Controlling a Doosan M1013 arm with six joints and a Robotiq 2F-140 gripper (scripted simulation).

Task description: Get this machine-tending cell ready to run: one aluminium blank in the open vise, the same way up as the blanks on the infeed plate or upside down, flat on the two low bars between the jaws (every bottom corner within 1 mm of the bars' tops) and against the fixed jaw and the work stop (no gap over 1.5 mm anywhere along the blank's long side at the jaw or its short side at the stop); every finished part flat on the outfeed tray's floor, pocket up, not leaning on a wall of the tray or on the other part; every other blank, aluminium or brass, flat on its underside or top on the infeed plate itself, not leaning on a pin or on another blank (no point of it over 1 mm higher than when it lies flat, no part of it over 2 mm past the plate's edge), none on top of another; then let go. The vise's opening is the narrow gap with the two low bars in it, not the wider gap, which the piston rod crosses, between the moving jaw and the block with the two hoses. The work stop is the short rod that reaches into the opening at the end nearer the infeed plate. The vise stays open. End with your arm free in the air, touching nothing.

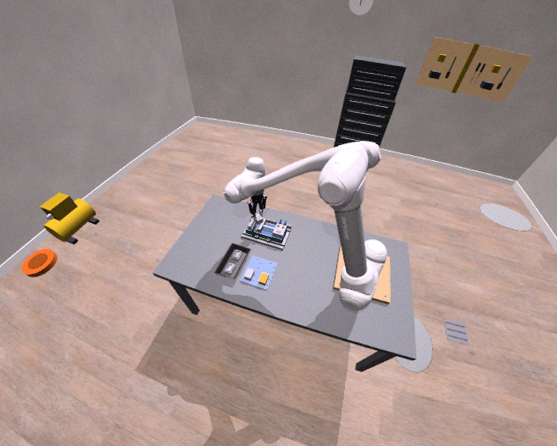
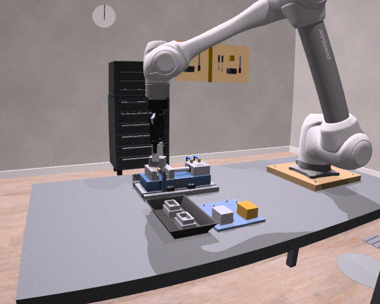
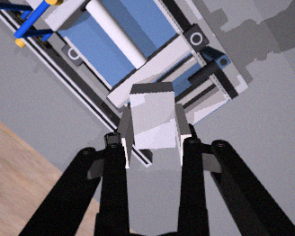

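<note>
My hand is 30 mm short of the fixed jaw, 20 mm to the right of it and 70 mm above it. The rest, counted from my hand: piston rod: 90 mm behind, 10 mm to the left, 70 mm below; dark work stop rod: 70 mm to the left, 60 mm below; moving jaw: 40 mm behind, 20 mm to the left, 70 mm below.
</note>
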